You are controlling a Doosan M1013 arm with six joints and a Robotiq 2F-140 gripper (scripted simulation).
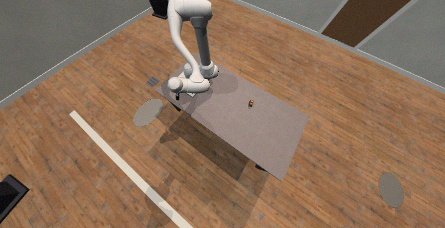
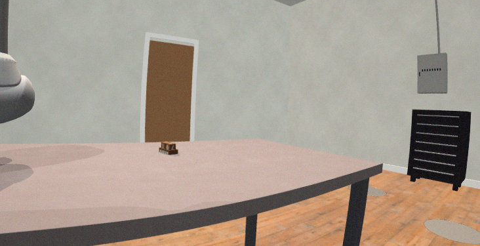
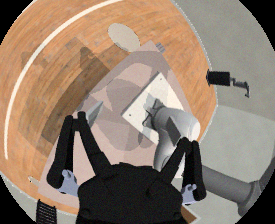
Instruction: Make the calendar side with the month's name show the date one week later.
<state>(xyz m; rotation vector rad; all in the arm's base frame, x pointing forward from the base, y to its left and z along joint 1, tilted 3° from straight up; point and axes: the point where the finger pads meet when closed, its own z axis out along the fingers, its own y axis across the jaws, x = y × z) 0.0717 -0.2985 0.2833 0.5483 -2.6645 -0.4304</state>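
Right now the wooden tray is 710 mm ahead of my hand, 310 mm to the left of it and 290 mm below it.
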